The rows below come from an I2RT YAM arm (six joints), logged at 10 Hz.
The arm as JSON. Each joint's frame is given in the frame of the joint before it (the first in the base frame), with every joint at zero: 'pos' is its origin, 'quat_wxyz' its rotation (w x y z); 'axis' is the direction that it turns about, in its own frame. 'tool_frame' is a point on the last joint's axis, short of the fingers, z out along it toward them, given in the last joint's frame.
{
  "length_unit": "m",
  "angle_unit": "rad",
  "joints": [
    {
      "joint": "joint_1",
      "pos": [
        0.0,
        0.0,
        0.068
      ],
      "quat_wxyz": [
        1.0,
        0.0,
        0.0,
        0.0
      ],
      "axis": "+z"
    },
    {
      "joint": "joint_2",
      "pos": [
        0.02,
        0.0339,
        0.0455
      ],
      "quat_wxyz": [
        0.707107,
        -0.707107,
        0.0,
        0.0
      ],
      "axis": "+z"
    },
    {
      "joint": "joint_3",
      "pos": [
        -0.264,
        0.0,
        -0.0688
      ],
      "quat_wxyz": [
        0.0,
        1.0,
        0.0,
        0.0
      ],
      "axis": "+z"
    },
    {
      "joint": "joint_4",
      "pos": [
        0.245,
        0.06,
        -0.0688
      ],
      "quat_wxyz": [
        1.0,
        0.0,
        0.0,
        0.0
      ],
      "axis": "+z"
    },
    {
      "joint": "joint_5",
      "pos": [
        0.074,
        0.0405,
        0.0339
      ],
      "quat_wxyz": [
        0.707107,
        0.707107,
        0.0,
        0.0
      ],
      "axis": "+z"
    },
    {
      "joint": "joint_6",
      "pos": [
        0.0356,
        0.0,
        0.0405
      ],
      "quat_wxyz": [
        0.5,
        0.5,
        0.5,
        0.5
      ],
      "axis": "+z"
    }
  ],
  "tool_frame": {
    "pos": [
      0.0,
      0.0,
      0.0
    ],
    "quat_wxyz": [
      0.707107,
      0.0,
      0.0,
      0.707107
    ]
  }
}
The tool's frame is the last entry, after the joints.
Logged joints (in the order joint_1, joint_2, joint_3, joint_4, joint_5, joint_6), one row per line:
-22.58 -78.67 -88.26 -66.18 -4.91 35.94
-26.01 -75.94 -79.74 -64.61 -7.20 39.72
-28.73 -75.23 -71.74 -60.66 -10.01 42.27
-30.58 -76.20 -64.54 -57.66 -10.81 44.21
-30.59 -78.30 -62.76 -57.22 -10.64 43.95
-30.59 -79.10 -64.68 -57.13 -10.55 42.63
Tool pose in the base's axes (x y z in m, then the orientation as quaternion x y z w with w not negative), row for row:
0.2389 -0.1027 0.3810 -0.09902 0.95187 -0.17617 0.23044
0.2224 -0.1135 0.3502 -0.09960 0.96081 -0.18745 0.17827
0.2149 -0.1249 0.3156 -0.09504 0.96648 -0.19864 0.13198
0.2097 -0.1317 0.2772 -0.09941 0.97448 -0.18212 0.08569
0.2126 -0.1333 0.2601 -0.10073 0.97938 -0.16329 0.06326
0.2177 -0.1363 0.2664 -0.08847 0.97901 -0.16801 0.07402
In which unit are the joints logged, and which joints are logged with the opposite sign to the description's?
The joints are logged in degrees. Opposite sign: joint_2, joint_3, joint_5, joint_6.
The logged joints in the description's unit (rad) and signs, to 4 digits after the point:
-0.3941 1.3731 1.5404 -1.1551 0.0857 -0.6273
-0.4540 1.3254 1.3917 -1.1277 0.1257 -0.6932
-0.5014 1.3130 1.2521 -1.0587 0.1747 -0.7378
-0.5337 1.3299 1.1264 -1.0064 0.1887 -0.7716
-0.5339 1.3666 1.0954 -0.9987 0.1857 -0.7671
-0.5339 1.3806 1.1289 -0.9971 0.1841 -0.7440

